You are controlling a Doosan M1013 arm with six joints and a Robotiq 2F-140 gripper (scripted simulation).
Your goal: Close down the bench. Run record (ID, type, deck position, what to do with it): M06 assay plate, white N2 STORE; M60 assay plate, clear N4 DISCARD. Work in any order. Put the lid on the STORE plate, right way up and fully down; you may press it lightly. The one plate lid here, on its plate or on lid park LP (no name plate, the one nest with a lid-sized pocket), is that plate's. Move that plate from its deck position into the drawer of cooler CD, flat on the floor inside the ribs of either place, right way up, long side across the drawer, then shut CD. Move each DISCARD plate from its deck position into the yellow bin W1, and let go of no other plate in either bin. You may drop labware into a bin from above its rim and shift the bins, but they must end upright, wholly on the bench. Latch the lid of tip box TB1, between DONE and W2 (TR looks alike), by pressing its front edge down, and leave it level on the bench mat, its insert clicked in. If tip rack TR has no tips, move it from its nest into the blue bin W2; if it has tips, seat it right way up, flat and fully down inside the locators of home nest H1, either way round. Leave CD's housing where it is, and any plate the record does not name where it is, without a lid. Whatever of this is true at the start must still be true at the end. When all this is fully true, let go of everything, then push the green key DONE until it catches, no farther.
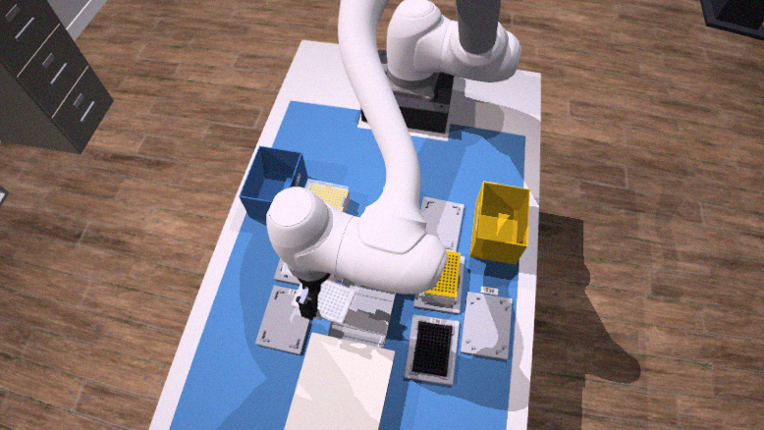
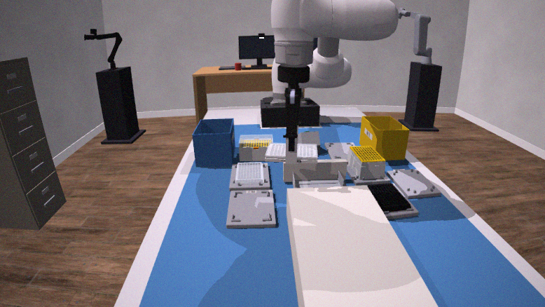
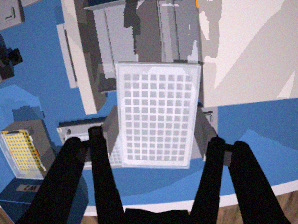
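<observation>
Right now the cooler CD's drawer is 1 cm ahead of my hand, 8 cm to the left of it and 14 cm below it. Round my hand: white plate M06 (2 cm below); nest N2 (4 cm ahead, 11 cm to the right, 16 cm below); clear plate lid (1 cm below).
</observation>
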